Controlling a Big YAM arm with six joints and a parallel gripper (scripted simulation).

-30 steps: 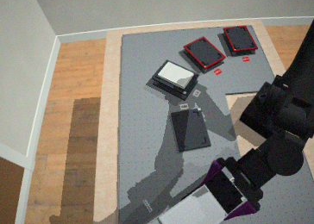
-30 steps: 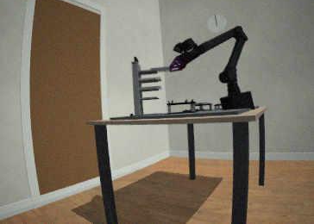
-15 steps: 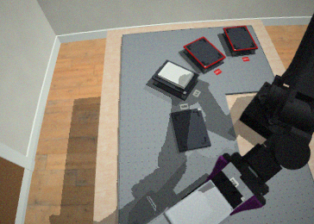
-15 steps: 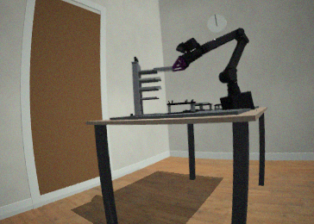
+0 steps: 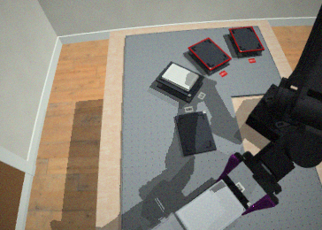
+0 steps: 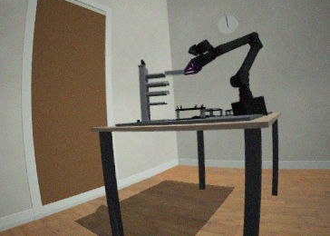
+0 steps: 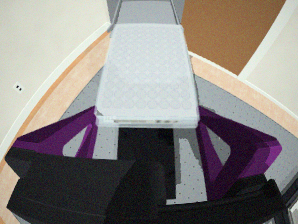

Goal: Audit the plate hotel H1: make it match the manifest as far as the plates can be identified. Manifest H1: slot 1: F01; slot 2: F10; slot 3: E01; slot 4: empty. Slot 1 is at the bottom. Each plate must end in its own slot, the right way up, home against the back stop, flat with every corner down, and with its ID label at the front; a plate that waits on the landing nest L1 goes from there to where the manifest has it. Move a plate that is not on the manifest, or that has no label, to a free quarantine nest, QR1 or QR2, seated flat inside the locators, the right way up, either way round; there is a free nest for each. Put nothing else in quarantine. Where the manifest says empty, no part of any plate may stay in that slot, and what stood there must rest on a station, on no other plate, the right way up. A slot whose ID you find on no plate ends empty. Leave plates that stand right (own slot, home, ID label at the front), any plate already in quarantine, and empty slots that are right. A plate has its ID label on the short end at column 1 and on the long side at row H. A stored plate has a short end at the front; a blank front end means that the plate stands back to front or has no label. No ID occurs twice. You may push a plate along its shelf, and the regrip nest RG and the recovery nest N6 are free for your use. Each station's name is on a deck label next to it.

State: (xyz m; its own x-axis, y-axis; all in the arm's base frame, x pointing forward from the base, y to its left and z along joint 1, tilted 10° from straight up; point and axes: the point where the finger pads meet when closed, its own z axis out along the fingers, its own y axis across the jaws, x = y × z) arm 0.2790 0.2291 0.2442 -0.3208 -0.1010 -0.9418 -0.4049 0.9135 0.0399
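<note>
Now: hand 50 mm short of the pale plate and 20 mm to the right of it. From my hand the other things lie so: plate hotel: 220 mm ahead, 110 mm below, 100 mm to the left; then H1 deck label: 270 mm below, 140 mm to the left, 60 mm ahead; then black nest: 210 mm below, 10 mm behind.
</note>
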